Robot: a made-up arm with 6 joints. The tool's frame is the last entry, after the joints.
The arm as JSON. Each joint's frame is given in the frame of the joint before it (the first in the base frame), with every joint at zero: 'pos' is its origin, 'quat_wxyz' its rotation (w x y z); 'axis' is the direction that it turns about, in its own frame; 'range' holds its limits. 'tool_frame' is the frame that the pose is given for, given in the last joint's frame.
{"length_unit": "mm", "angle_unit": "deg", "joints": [
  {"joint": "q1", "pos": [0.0, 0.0, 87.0], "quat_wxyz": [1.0, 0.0, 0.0, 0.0], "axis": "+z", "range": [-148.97, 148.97]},
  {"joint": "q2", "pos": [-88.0, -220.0, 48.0], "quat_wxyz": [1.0, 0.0, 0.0, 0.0], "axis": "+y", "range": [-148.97, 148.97]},
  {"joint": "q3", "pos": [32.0, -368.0, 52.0], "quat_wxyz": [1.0, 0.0, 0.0, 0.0], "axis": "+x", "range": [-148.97, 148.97]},
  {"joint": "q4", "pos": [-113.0, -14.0, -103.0], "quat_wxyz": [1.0, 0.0, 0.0, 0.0], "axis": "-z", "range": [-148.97, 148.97]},
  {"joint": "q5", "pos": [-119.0, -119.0, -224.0], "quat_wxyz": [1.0, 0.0, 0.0, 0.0], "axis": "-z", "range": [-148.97, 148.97]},
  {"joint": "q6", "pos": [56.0, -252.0, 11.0], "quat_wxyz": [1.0, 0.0, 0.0, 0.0], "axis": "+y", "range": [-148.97, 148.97]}
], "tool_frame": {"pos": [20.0, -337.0, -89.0], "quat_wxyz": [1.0, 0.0, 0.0, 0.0]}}
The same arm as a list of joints. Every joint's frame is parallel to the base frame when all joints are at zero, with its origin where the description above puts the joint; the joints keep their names.
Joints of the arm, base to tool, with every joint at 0 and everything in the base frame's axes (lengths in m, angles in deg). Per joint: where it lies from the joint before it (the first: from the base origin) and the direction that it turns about. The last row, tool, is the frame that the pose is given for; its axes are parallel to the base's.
q1: xyz 0.0000 0.0000 0.0870 axis +z
q2: xyz -0.0880 -0.2200 0.0480 axis +y
q3: xyz 0.0320 -0.3680 0.0520 axis +x
q4: xyz -0.1130 -0.0140 -0.1030 axis -z
q5: xyz -0.1190 -0.1190 -0.2240 axis -z
q6: xyz 0.0560 -0.2520 0.0110 axis +y
tool: xyz 0.0200 -0.3370 -0.0890
Joint limits (deg, base to tool): -148.97..148.97 -148.97..148.97 -148.97..148.97 -148.97..148.97 -148.97..148.97 -148.97..148.97

